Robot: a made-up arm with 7 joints. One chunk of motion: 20 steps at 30 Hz.
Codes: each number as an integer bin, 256 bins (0 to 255) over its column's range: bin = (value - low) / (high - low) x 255, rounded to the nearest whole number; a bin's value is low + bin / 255 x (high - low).
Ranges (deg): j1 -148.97..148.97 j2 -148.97..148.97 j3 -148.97..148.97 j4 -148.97..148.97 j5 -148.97..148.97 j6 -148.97..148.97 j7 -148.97..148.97
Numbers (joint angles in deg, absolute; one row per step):
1: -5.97 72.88 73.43 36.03 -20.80 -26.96 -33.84
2: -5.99 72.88 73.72 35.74 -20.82 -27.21 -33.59
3: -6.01 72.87 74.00 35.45 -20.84 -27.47 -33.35
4: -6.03 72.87 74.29 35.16 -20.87 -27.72 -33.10
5: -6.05 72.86 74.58 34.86 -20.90 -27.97 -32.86
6: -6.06 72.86 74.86 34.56 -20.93 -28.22 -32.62
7: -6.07 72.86 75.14 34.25 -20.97 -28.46 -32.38
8: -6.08 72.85 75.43 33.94 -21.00 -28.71 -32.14
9: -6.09 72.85 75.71 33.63 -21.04 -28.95 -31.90
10: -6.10 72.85 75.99 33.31 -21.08 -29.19 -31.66
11: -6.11 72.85 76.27 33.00 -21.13 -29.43 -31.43
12: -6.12 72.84 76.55 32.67 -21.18 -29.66 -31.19
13: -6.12 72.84 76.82 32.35 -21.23 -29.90 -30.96
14: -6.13 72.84 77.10 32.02 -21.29 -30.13 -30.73
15: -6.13 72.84 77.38 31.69 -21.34 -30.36 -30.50
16: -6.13 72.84 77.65 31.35 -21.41 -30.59 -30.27
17: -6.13 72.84 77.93 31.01 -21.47 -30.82 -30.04
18: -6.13 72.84 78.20 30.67 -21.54 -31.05 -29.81
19: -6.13 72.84 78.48 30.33 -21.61 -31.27 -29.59
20: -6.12 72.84 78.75 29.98 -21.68 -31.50 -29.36
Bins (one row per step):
1: 122 190 190 158 110 104 99
2: 122 190 191 158 110 104 99
3: 122 190 191 158 110 104 99
4: 122 190 191 158 110 104 99
5: 122 190 191 157 110 104 99
6: 122 190 192 157 110 103 100
7: 122 190 192 157 110 103 100
8: 122 190 192 157 110 103 100
9: 122 190 192 156 109 103 100
10: 122 190 193 156 109 103 100
11: 122 190 193 156 109 102 101
12: 122 190 193 155 109 102 101
13: 122 190 193 155 109 102 101
14: 122 190 193 155 109 102 101
15: 122 190 194 155 109 102 101
16: 122 190 194 154 109 101 102
17: 122 190 194 154 109 101 102
18: 122 190 194 154 109 101 102
19: 122 190 195 153 109 101 102
20: 122 190 195 153 109 101 102

